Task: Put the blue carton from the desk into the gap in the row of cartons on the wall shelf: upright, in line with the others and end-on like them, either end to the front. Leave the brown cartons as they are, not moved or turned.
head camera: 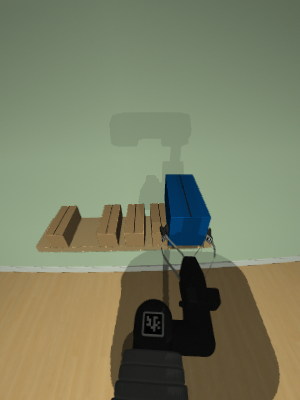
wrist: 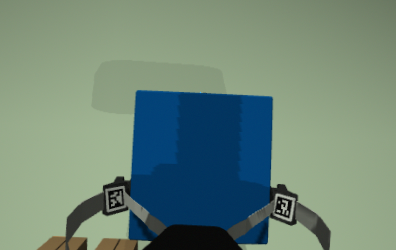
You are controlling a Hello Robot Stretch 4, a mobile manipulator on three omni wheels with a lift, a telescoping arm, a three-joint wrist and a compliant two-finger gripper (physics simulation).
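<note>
The blue carton (head camera: 187,200) (wrist: 200,150) is upright and end-on, in front of and above the right end of the wall shelf (head camera: 87,232). My gripper (head camera: 186,236) (wrist: 200,201) is shut on it, one fingertip on each side. In the head view, a brown carton (head camera: 62,227) stands at the shelf's left end; the gap is to its right. Right of the gap stand a second brown carton (head camera: 109,227), a third brown carton (head camera: 134,227) and another brown carton (head camera: 157,217), partly hidden by the blue one. The shelf behind the blue carton is hidden.
The green wall (head camera: 240,150) (wrist: 330,100) is behind the shelf and carries the robot's shadow. Tops of two brown cartons show at the lower left of the wrist view, below the blue carton's upper part. A pale baseboard (head camera: 40,269) and the wooden floor (head camera: 55,325) lie below the shelf.
</note>
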